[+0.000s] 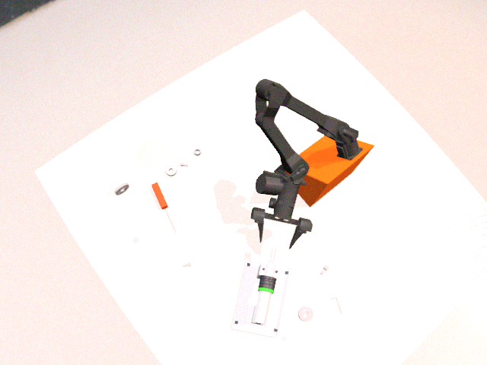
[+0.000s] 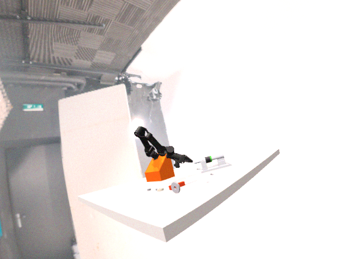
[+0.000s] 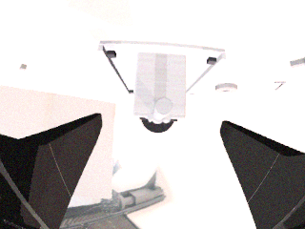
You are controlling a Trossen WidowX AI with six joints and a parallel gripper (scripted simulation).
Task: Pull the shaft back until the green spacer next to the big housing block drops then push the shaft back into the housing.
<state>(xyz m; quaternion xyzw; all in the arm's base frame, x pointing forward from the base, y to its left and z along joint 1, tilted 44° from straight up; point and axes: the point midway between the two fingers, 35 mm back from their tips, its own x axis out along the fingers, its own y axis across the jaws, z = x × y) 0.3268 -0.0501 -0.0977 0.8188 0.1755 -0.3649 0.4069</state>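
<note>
The shaft lies 8 cm ahead of my gripper tip, 6 cm to the left of it and 1 cm below it. From my gripper tip the other things lie so: bolt: 17 cm to the left, 9 cm below, 9 cm behind; green spacer: 11 cm ahead, 8 cm to the left, 1 cm below.
</note>
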